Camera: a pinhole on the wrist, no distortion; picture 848 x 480 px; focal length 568.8 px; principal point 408.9 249.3 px. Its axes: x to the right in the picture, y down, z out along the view. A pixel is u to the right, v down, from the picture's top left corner.
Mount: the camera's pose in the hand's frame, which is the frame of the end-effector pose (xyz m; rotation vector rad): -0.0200 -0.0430 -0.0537 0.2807 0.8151 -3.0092
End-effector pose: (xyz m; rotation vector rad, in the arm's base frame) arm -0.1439 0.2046 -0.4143 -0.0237 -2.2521 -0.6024
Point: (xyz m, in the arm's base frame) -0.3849 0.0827 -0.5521
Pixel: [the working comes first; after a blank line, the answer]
In the camera's frame: -0.1578 0.0303 0.2781

86.2 311.3
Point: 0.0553 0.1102 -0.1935
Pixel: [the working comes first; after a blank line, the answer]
In the camera's frame: -0.0059 0.0504 -0.2693

behind the camera
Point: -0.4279 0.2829 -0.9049
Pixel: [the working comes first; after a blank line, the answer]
In the camera's frame: 0.0359 -0.1633 0.5804

444.1 89.2
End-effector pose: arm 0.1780 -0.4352 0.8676 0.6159 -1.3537 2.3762
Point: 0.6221 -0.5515 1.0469
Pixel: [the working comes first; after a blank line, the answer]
In the camera's frame: 0.2021 0.0344 0.4457

666.8 293.2
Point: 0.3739 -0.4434 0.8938
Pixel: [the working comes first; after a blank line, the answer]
In the camera's frame: 0.1091 -0.0055 0.1516

818.3 228.8
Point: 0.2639 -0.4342 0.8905
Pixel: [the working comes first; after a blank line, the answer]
In the camera's frame: 0.0256 -0.0288 0.0832

583.8 52.3
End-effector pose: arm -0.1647 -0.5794 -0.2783 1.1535 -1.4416 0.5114
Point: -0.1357 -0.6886 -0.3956
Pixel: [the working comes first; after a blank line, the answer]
In the camera's frame: 0.0144 -0.0280 0.1741

455.9 157.8
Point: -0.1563 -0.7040 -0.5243
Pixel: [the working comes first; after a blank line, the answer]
In the camera's frame: 0.1184 -0.0384 0.2534

674.6 163.2
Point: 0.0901 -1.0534 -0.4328
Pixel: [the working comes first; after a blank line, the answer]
In the camera's frame: -0.1602 0.1875 0.5035

227.9 461.1
